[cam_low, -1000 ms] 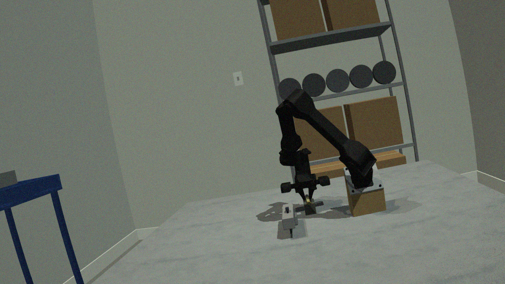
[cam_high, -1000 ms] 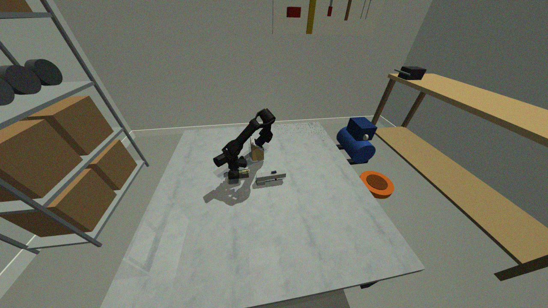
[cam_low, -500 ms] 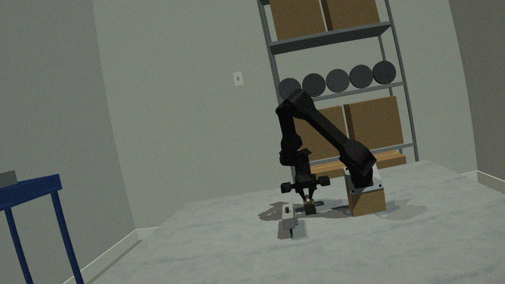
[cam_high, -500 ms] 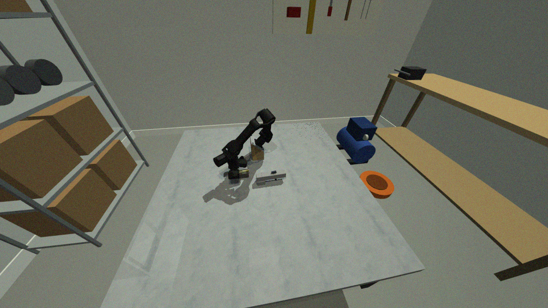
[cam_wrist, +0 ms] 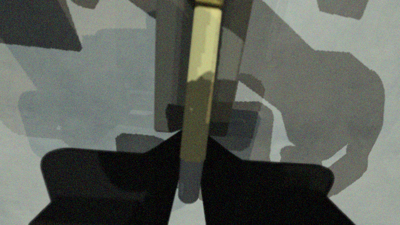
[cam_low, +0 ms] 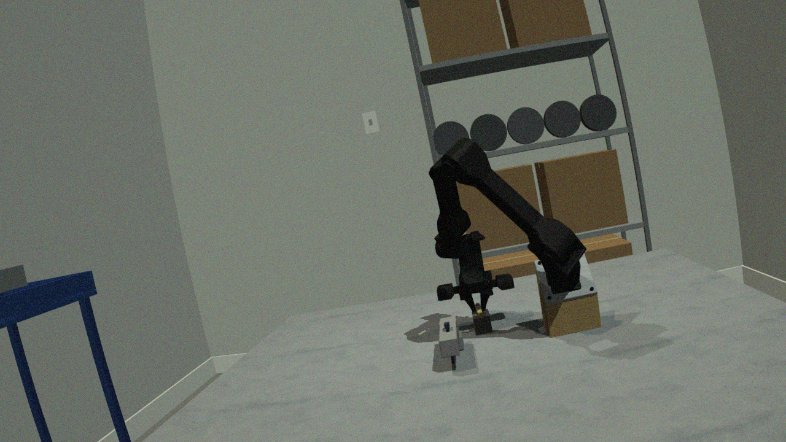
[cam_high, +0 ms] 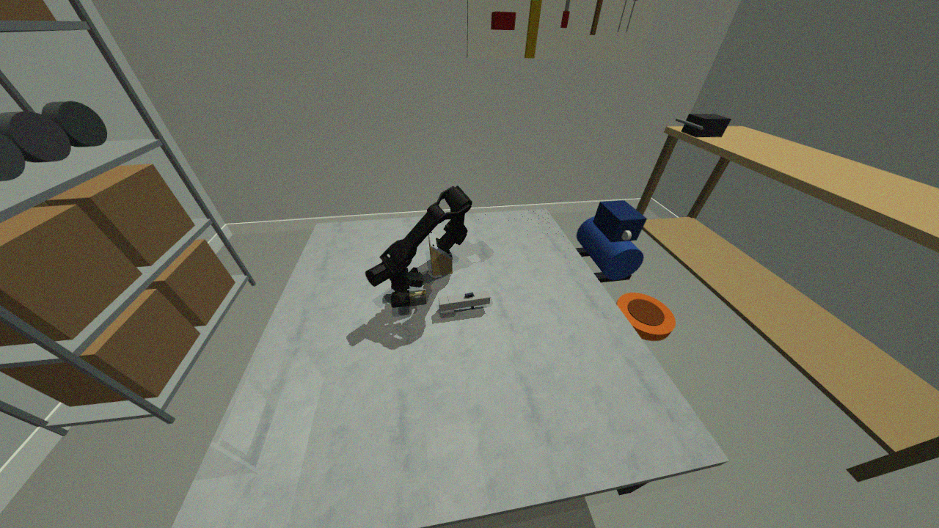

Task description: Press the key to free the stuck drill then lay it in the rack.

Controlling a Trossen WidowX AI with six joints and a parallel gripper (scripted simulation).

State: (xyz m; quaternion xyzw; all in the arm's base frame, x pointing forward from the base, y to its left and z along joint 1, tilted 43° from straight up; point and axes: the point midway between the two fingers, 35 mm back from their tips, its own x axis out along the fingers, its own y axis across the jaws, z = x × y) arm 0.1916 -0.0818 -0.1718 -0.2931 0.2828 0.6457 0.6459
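Now: gripper tip 4 cm to the right of the drill and 3 cm below it. From my gripper tip the other things lie so: rack 5 cm to the left, 1 cm above; then black key 25 cm to the left, 7 cm ahead, 4 cm above; then grey fixture block 22 cm to the left, 7 cm ahead, 3 cm above.
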